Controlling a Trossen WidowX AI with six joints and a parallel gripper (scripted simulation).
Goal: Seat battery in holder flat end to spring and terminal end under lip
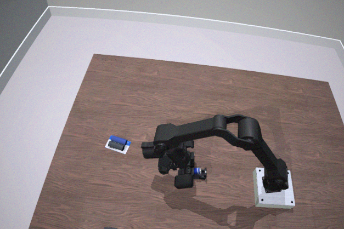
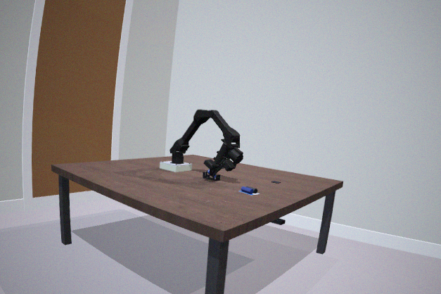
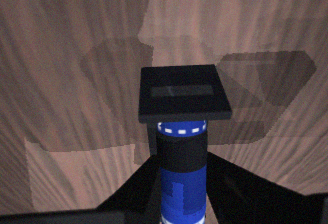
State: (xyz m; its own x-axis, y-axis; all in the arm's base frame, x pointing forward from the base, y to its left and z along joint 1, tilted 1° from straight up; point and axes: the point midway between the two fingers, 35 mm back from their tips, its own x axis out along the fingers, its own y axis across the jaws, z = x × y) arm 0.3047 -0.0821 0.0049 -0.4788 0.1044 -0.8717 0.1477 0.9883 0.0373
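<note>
The battery is 10 mm above my gripper tip. Also, from my gripper tip: dark block: 310 mm ahead, 200 mm to the left, 20 mm below; then white card: 280 mm ahead, 140 mm to the right, 10 mm below.
</note>
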